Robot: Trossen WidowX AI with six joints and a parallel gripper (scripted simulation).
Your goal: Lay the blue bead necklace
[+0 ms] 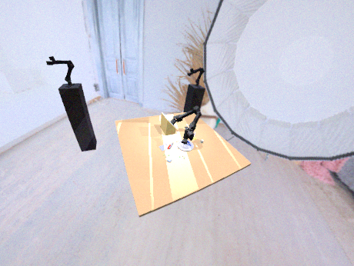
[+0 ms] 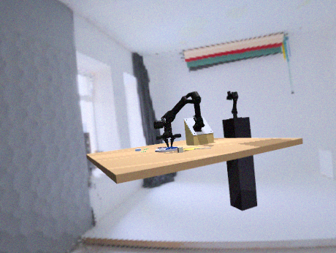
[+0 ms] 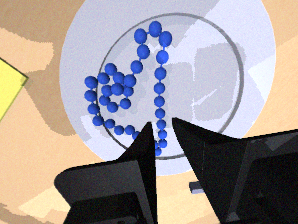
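Right now my gripper tip is 2 cm short of the round bead board and 1 cm above it. From my gripper tip the other things lie so: yellow flat piece: 16 cm to the left, 11 cm behind, 1 cm below; red-and-grey object: 18 cm to the right, 1 cm below, 1 cm behind; white cylinder: 24 cm to the left, 2 cm ahead.
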